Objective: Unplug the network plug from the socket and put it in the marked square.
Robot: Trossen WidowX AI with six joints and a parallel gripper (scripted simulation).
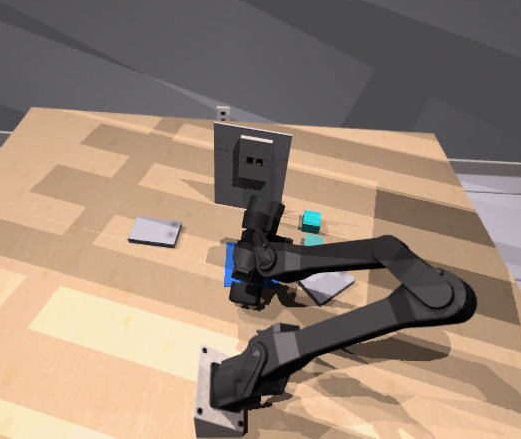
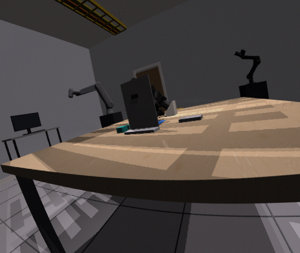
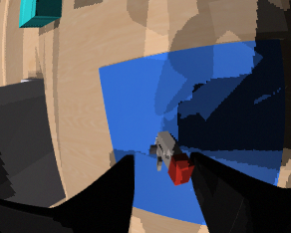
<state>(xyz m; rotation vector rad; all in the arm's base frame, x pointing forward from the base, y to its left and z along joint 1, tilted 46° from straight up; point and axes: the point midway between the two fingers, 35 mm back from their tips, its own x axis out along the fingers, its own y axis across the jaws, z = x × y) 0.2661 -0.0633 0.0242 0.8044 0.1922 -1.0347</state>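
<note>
My gripper tip is right at the red network plug. Round my gripper tip: teal block: 150 mm to the right, 110 mm ahead, 10 mm below; grey upright panel: 180 mm ahead, 90 mm above; blue marked square: 20 mm below.
</note>
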